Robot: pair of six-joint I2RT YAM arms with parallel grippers.
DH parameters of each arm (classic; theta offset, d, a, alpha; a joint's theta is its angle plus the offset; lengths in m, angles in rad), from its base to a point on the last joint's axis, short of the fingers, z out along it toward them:
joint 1: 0 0.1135 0.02 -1.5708
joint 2: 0 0 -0.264 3.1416
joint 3: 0.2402 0 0.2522 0
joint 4: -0.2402 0 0.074 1.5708
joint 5: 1.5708 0 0 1.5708
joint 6: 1.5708 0.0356 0 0
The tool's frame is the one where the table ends.
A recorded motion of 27 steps. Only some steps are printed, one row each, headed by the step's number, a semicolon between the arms.
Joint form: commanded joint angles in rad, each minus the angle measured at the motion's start. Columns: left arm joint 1, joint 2, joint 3, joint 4, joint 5, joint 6; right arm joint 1, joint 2, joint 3, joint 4, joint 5, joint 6.
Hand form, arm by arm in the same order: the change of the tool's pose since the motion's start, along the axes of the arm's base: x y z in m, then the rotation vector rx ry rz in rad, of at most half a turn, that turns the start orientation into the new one. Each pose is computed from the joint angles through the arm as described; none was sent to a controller.
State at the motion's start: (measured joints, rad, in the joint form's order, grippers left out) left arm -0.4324 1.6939 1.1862 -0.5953 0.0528 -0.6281; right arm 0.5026 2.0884 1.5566 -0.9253 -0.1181 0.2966
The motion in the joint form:
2: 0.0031 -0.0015 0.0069 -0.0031 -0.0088 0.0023; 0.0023 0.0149 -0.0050 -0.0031 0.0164 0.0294
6: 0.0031 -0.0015 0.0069 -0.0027 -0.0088 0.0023; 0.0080 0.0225 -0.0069 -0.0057 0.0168 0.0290
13: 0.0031 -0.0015 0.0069 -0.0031 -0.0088 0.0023; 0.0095 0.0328 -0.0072 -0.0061 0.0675 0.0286
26: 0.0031 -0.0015 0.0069 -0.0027 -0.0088 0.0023; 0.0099 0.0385 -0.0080 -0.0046 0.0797 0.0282
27: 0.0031 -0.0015 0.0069 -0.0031 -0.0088 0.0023; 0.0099 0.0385 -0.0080 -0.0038 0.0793 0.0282
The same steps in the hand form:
2: 0.0012 0.0010 0.0023 0.0058 -0.0086 0.0050; -0.0007 0.0000 -0.0071 -0.0243 0.0165 -0.0284
6: 0.0012 0.0010 0.0024 0.0056 -0.0090 0.0050; -0.0021 0.0018 -0.0105 -0.0308 0.0267 -0.0223
13: 0.0012 0.0010 0.0023 0.0058 -0.0086 0.0050; -0.0013 0.0009 -0.0147 -0.0801 0.0110 -0.0250
26: 0.0012 0.0010 0.0024 0.0056 -0.0090 0.0050; -0.0010 0.0008 -0.0171 -0.0931 0.0092 -0.0251
27: 0.0012 0.0010 0.0023 0.0058 -0.0086 0.0050; -0.0009 0.0009 -0.0171 -0.0924 0.0087 -0.0251

